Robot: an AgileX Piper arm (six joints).
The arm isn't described. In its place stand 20 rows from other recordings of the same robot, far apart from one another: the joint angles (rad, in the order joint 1, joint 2, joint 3, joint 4, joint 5, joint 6), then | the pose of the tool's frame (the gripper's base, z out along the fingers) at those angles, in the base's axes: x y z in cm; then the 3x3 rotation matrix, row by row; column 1 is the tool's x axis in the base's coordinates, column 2 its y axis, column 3 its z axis.
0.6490 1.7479 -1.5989 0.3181 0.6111 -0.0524 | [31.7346 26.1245 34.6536], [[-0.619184 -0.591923 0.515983], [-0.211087 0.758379 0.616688], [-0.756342 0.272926 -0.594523]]
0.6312 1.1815 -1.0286 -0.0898 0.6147 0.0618 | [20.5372 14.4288 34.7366], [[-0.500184 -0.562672 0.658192], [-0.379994 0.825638 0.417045], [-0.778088 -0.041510 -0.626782]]
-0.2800 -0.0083 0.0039 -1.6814 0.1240 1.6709 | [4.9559 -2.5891 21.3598], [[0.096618 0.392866 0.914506], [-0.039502 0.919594 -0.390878], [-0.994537 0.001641 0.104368]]
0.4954 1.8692 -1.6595 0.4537 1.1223 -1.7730 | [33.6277 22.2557 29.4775], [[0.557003 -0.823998 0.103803], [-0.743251 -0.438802 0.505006], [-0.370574 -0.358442 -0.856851]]
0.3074 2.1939 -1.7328 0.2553 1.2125 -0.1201 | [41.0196 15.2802 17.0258], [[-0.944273 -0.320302 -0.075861], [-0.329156 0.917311 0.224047], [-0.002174 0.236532 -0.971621]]
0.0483 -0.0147 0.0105 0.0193 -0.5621 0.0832 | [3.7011 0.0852 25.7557], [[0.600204 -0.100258 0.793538], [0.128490 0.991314 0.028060], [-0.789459 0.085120 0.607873]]
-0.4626 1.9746 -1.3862 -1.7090 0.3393 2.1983 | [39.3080 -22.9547 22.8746], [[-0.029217 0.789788 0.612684], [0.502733 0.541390 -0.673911], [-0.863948 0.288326 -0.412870]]
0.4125 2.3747 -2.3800 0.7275 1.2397 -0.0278 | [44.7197 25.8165 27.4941], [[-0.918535 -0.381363 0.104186], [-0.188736 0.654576 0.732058], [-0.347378 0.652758 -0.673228]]
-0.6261 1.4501 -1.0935 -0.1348 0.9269 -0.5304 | [22.5497 -17.5140 27.8395], [[-0.969394 0.071056 0.235002], [-0.003490 0.953116 -0.302585], [-0.245485 -0.294144 -0.923697]]
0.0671 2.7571 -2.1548 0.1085 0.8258 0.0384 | [52.4573 4.2512 0.0473], [[-0.974258 0.023989 0.224155], [0.046307 0.994415 0.094844], [-0.220628 0.102782 -0.969927]]
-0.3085 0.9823 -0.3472 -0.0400 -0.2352 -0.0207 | [17.8840 -5.6102 23.9476], [[-0.310328 0.277176 0.909324], [0.036380 0.959311 -0.279998], [-0.949933 -0.053810 -0.307784]]
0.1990 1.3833 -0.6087 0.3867 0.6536 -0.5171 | [20.7980 6.3231 18.0085], [[-0.874910 -0.438345 0.205882], [-0.378016 0.883872 0.275452], [-0.302716 0.163169 -0.939009]]
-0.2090 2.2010 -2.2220 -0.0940 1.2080 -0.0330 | [47.3555 -10.8603 29.6614], [[-0.885464 0.187369 0.425260], [0.120192 0.976314 -0.179901], [-0.448895 -0.108182 -0.887012]]
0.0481 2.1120 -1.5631 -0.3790 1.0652 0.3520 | [42.0313 -0.9258 16.7277], [[-0.986414 0.139337 0.087025], [0.104792 0.941643 -0.319886], [-0.126518 -0.306421 -0.943451]]
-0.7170 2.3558 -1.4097 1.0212 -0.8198 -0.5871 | [32.0206 -35.4402 9.5671], [[-0.011047 0.989471 0.144306], [0.268449 0.141952 -0.952777], [-0.963230 0.028213 -0.267191]]
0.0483 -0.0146 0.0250 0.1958 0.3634 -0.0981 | [5.2264 0.8827 17.3540], [[-0.285003 -0.090618 0.954234], [0.071223 0.990767 0.115360], [-0.955877 0.100841 -0.275917]]
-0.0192 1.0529 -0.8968 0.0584 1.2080 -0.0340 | [17.1852 0.1667 30.5202], [[-0.956741 -0.009345 0.290791], [0.005136 0.998786 0.048994], [-0.290896 0.048368 -0.955531]]
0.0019 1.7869 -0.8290 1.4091 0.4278 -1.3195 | [32.5269 3.7879 14.5710], [[-0.825544 -0.181451 0.534372], [0.065795 0.909495 0.410474], [-0.560490 0.374024 -0.738890]]
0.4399 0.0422 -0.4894 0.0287 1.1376 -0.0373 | [-0.1920 0.1716 26.8536], [[-0.501751 -0.457927 0.733859], [-0.264048 0.888969 0.374183], [-0.823726 -0.006027 -0.566956]]
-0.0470 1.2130 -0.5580 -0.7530 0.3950 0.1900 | [21.6205 -3.4142 21.8019], [[-0.765517 -0.191940 0.614120], [-0.446543 0.845665 -0.292319], [-0.463231 -0.498006 -0.733080]]
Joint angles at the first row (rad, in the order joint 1, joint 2, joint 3, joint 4, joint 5, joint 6):
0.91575, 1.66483, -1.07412, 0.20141, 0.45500, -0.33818
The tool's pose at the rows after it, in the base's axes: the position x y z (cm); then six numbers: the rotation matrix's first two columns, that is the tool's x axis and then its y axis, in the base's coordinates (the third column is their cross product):
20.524 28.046 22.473 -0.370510 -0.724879 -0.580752 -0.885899 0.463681 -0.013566
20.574 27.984 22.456 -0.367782 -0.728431 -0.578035 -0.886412 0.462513 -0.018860
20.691 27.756 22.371 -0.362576 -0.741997 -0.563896 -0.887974 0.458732 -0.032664
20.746 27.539 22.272 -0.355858 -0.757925 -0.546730 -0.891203 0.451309 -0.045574
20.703 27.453 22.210 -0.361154 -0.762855 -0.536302 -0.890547 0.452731 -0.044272
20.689 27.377 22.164 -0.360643 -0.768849 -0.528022 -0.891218 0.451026 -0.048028
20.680 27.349 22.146 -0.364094 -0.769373 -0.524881 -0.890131 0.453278 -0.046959
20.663 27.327 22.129 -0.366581 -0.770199 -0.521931 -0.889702 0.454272 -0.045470
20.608 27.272 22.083 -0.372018 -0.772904 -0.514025 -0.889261 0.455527 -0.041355
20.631 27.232 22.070 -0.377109 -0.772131 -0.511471 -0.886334 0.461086 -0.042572
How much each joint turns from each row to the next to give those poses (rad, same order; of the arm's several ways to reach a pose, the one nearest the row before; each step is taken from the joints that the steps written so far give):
-0.00002, 0.00000, -0.00002, 0.00001, 0.00616, 0.00839
-0.00138, -0.00001, 0.00003, -0.00822, 0.00214, 0.00212
-0.00429, 0.00000, -0.00002, -0.02549, 0.01384, 0.00798
-0.00301, 0.00000, 0.00000, -0.02264, 0.01746, 0.00363
0.00000, -0.00001, 0.00002, -0.00751, 0.01199, 0.00861
0.00001, 0.00000, 0.00002, -0.01021, 0.00848, 0.00537
0.00000, 0.00002, -0.00004, -0.00310, 0.00357, 0.00538
-0.00001, 0.00001, -0.00002, -0.00072, 0.00363, 0.00231
0.00000, -0.00002, 0.00004, 0.00001, 0.00981, 0.00326
0.00002, 0.00000, 0.00000, -0.00987, 0.00190, 0.01328

